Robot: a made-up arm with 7 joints. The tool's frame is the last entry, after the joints.
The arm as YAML. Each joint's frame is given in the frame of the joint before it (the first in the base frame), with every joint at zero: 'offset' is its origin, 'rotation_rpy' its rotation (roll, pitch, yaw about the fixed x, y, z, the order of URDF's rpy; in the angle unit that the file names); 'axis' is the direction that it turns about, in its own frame. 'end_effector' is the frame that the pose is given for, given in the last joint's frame.
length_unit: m
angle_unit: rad
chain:
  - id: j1
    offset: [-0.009, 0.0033, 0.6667]
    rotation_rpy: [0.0, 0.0, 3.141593]
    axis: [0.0, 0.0, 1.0]
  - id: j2
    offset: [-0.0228, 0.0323, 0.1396]
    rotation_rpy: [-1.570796, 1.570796, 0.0]
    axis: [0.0, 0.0, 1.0]
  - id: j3
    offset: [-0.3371, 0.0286, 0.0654]
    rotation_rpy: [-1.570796, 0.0, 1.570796]
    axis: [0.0, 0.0, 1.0]
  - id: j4
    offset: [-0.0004, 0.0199, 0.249]
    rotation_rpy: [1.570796, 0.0, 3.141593]
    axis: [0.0, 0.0, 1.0]
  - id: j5
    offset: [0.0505, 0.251, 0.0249]
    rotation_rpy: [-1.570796, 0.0, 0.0]
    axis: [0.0, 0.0, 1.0]
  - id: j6
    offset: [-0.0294, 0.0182, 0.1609]
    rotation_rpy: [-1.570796, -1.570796, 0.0]
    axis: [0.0, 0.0, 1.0]
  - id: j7
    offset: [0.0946, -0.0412, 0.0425]
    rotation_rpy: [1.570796, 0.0, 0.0]
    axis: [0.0, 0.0, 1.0]
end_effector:
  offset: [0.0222, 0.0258, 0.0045]
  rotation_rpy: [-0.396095, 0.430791, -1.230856]
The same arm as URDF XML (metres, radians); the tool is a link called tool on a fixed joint. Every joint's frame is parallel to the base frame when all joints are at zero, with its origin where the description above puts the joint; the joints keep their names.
<robot name="arm">
  <joint name="tool_fixed" type="fixed">
    <parent link="link7"/>
    <child link="tool"/>
    <origin xyz="0.0045 -0.0258 0.0222" rpy="1.0281 -0.3078 2.0244"/>
  </joint>
  <joint name="j7" type="continuous">
    <parent link="link6"/>
    <child link="link7"/>
    <origin xyz="0.0412 -0.0425 0.0946" rpy="0 0 0"/>
    <axis xyz="1 0 0"/>
  </joint>
  <joint name="j6" type="continuous">
    <parent link="link5"/>
    <child link="link6"/>
    <origin xyz="0.0294 -0.0182 0.1609" rpy="0 0 0"/>
    <axis xyz="0 -1 0"/>
  </joint>
  <joint name="j5" type="continuous">
    <parent link="link4"/>
    <child link="link5"/>
    <origin xyz="-0.0505 0.0249 0.251" rpy="0 0 0"/>
    <axis xyz="0 0 1"/>
  </joint>
  <joint name="j4" type="continuous">
    <parent link="link3"/>
    <child link="link4"/>
    <origin xyz="-0.0004 0.0199 0.249" rpy="0 0 0"/>
    <axis xyz="0 1 0"/>
  </joint>
  <joint name="j3" type="continuous">
    <parent link="link2"/>
    <child link="link3"/>
    <origin xyz="0.0286 -0.0654 0.3371" rpy="0 0 0"/>
    <axis xyz="0 0 1"/>
  </joint>
  <joint name="j2" type="continuous">
    <parent link="link1"/>
    <child link="link2"/>
    <origin xyz="0.0228 -0.0323 0.1396" rpy="0 0 0"/>
    <axis xyz="0 -1 0"/>
  </joint>
  <joint name="j1" type="continuous">
    <parent link="base"/>
    <child link="link1"/>
    <origin xyz="-0.009 0.0033 0.6667" rpy="0 0 0"/>
    <axis xyz="0 0 1"/>
  </joint>
  <link name="base"/>
  <link name="link1"/>
  <link name="link2"/>
  <link name="link3"/>
  <link name="link4"/>
  <link name="link5"/>
  <link name="link6"/>
  <link name="link7"/>
  <link name="tool"/>
</robot>

